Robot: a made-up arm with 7 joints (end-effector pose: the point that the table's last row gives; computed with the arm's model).
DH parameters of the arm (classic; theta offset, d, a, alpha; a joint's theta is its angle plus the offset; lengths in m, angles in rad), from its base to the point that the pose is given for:
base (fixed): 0.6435 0 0.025 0
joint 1: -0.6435 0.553 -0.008 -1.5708
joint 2: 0 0.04 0.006 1.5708
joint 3: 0 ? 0.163 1.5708
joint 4: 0 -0.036 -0.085 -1.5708
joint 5: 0 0.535 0.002 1.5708
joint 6: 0 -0.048 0.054 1.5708
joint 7: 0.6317 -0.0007 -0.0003 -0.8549
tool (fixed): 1.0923 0.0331 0 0
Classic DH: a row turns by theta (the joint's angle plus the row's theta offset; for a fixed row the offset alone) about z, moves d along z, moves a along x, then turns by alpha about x.
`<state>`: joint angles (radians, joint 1 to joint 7).
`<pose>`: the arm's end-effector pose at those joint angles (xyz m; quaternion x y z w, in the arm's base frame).
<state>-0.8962 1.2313 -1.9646 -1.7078 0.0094 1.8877 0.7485</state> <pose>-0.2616 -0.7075 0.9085 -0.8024 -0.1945 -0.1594 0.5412</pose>
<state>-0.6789 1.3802 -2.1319 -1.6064 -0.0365 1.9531 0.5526</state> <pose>-0.0041 -0.7665 0.9745 -0.7099 -0.2409 -0.0035 0.6619</pose>
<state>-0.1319 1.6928 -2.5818 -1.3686 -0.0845 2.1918 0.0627</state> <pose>0.7148 -0.4739 1.0267 -0.4461 -0.1582 0.4194 0.7746</pose>
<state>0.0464 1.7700 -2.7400 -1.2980 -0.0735 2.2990 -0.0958</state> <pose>0.8739 -0.2361 1.0039 -0.3849 -0.0742 0.5411 0.7440</pose>
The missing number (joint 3, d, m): 0.498
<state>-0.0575 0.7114 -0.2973 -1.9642 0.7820 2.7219 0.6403</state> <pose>0.8110 -0.1550 0.3812 -0.0603 -0.9292 -0.2569 0.2589</pose>
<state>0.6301 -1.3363 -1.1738 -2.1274 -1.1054 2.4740 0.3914</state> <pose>0.2132 -0.5404 0.9262 -0.2402 0.9418 -0.2319 0.0383</pose>
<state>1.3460 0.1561 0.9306 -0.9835 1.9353 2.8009 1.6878</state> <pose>-0.3429 0.5903 1.4138 0.1966 -0.0523 -0.6199 0.7579</pose>
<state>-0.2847 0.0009 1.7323 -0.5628 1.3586 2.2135 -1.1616</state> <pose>0.0568 0.4395 1.6206 -0.6239 -0.0408 -0.0244 0.7801</pose>
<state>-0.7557 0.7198 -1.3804 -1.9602 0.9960 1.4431 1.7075</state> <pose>-0.1205 -0.7663 0.6952 0.7597 0.0920 0.6378 0.0869</pose>
